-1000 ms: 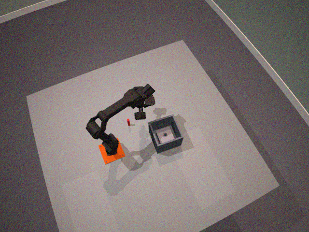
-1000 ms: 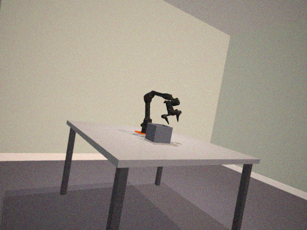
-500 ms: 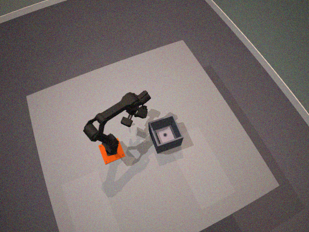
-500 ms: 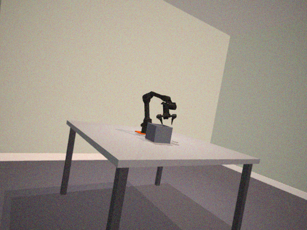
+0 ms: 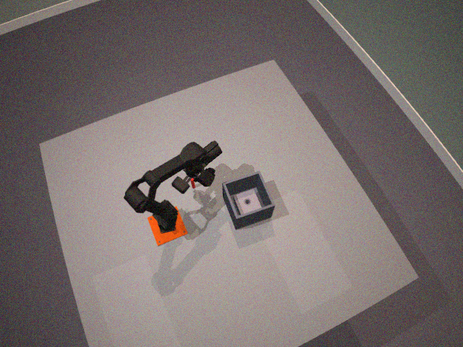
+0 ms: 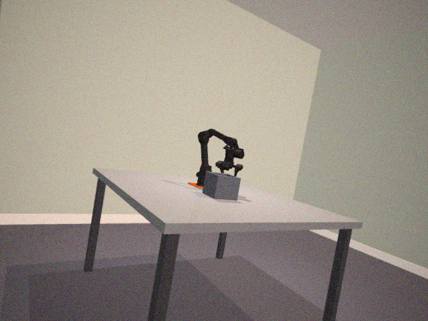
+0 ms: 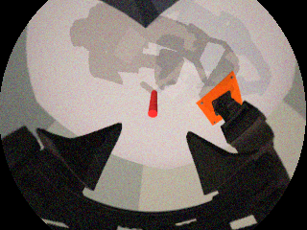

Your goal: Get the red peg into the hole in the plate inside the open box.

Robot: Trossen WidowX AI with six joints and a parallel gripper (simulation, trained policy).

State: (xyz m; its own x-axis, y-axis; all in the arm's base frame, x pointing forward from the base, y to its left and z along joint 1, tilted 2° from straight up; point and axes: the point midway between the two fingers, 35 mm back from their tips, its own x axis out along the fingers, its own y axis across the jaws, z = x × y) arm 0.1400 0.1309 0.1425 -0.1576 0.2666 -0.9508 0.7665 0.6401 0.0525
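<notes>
My gripper tip is now 10 mm short of the red peg and 70 mm above it. From my gripper tip the other things lie so: pale plate: 210 mm ahead, 150 mm to the right, 60 mm below.
</notes>
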